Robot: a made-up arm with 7 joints. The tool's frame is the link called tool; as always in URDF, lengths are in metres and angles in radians. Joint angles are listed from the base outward. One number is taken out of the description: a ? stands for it. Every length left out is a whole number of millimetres.
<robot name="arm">
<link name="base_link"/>
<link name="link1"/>
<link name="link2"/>
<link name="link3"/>
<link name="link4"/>
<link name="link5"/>
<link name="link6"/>
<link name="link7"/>
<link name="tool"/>
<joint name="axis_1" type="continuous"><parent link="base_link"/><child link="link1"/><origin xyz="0.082 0.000 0.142" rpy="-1.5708 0.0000 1.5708"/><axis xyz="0 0 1"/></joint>
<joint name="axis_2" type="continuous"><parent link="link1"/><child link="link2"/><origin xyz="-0.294 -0.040 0.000" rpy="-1.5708 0.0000 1.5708"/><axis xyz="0 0 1"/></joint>
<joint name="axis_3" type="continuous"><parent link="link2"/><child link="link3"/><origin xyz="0.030 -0.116 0.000" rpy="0.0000 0.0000 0.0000"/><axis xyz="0 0 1"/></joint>
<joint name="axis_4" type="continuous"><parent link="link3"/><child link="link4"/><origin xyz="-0.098 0.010 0.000" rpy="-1.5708 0.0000 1.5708"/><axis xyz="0 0 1"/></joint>
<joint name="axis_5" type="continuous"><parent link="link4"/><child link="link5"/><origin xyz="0.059 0.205 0.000" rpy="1.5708 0.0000 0.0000"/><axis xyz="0 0 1"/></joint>
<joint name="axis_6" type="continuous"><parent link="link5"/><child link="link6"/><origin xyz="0.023 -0.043 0.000" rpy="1.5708 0.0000 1.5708"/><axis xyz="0 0 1"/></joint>
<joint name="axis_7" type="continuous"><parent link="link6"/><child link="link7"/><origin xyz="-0.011 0.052 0.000" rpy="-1.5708 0.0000 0.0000"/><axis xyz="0 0 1"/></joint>
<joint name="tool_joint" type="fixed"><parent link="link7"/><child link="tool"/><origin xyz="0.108 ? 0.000" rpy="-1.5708 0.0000 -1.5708"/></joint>
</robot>
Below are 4 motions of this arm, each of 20 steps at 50 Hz.
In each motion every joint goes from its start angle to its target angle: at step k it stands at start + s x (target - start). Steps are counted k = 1, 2, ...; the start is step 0. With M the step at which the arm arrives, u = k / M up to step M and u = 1 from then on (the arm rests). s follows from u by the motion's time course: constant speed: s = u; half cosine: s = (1 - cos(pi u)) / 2; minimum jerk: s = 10 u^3 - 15 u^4 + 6 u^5.
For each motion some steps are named. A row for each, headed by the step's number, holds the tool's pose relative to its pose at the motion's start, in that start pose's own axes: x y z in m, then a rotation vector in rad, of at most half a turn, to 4 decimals.
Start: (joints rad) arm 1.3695 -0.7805 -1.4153 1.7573 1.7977 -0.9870 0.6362
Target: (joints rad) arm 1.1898 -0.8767 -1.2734 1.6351 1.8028 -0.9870 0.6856
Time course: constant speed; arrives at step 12
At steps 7, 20:
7: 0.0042 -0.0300 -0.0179 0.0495 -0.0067 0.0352
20: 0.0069 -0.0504 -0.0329 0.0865 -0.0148 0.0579

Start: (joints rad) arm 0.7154 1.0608 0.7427 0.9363 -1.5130 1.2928 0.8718
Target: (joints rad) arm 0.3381 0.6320 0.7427 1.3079 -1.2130 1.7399 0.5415
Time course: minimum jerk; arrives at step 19
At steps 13, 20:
13: 0.0165 0.0309 0.2255 0.3810 0.5504 -0.2166
20: 0.0370 0.0155 0.2677 0.4961 0.6847 -0.2517

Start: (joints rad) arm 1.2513 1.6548 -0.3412 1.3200 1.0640 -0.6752 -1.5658
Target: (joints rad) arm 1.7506 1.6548 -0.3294 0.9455 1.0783 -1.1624 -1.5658
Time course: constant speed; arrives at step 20
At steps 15, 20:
15: 0.0666 0.0615 0.0107 -0.1073 -0.0116 -0.3136
20: 0.1003 0.0878 0.0092 -0.1416 -0.0296 -0.4195

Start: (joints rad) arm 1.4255 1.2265 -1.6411 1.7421 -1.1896 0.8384 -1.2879
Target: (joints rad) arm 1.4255 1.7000 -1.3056 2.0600 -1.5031 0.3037 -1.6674
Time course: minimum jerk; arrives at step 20
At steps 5, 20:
5: 0.0095 0.0352 0.0154 0.0470 0.0251 -0.1322
20: 0.2091 0.0542 0.2522 0.8248 0.4219 -1.0562

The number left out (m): 0.387
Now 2 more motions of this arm.
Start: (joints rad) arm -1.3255 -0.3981 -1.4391 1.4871 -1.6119 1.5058 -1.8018
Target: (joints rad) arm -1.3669 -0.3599 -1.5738 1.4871 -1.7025 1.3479 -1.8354
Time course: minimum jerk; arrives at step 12
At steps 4, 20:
4: -0.0019 0.0077 0.0030 0.0307 0.0284 -0.0364
20: -0.0037 0.0349 0.0178 0.1446 0.1400 -0.1750

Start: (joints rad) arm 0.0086 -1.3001 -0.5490 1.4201 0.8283 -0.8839 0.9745
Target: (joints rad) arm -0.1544 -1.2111 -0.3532 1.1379 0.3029 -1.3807 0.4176
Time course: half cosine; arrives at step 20
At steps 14, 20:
14: 0.1558 -0.1680 0.1953 -0.2128 0.5551 0.7032
20: 0.2099 -0.1645 0.2271 -0.3239 0.6715 0.8666

